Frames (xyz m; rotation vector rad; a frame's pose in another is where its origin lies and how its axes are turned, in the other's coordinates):
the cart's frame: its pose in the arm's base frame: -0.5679 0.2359 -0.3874 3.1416 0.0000 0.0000
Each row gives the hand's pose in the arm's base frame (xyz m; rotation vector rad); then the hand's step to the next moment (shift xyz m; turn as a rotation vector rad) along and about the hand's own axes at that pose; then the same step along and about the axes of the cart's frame.
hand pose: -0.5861 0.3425 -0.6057 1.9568 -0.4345 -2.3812
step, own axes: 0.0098 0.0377 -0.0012 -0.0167 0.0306 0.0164
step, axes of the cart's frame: -0.0067 0.0384 0.0009 -0.0170 0.0229 -0.0259
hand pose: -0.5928 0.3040 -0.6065 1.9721 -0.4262 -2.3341
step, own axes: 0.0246 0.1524 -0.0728 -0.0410 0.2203 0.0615
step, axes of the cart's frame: 0.0460 0.1643 -0.0032 -0.0819 0.1919 -0.1022
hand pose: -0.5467 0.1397 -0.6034 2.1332 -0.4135 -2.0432
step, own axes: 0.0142 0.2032 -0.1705 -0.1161 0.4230 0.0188
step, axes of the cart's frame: 0.1522 0.2101 -0.0572 -0.0596 0.3646 -0.2372
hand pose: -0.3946 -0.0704 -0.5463 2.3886 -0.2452 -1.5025
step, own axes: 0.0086 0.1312 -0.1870 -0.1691 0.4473 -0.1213
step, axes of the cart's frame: 0.1745 0.0945 -0.1135 0.0438 0.3479 -0.3470
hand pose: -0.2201 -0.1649 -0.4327 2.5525 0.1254 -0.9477
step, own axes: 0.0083 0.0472 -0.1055 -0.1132 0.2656 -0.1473
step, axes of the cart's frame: 0.0807 0.0003 -0.0832 0.0618 0.1751 -0.2657
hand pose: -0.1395 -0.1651 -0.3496 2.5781 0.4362 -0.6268
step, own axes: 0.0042 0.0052 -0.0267 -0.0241 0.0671 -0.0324
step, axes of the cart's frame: 0.0151 -0.0095 -0.0210 0.0177 0.0457 -0.0611
